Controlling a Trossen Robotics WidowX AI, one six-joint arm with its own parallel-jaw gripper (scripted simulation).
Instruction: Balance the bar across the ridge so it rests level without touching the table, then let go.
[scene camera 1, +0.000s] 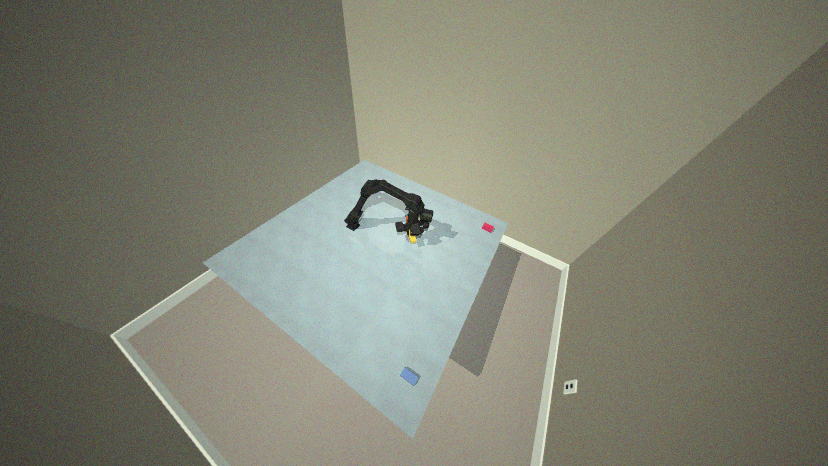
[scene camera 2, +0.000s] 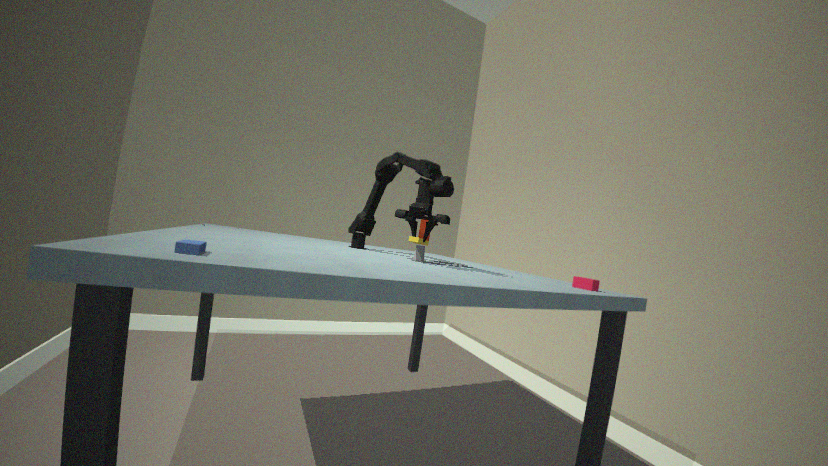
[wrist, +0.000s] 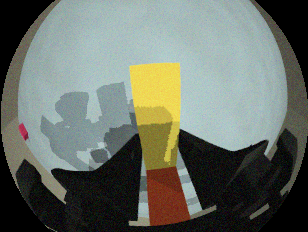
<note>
The gripper (scene camera 2: 418, 241) carries a bar (wrist: 156, 90).
The gripper is seen too in the wrist view (wrist: 158, 135).
</note>
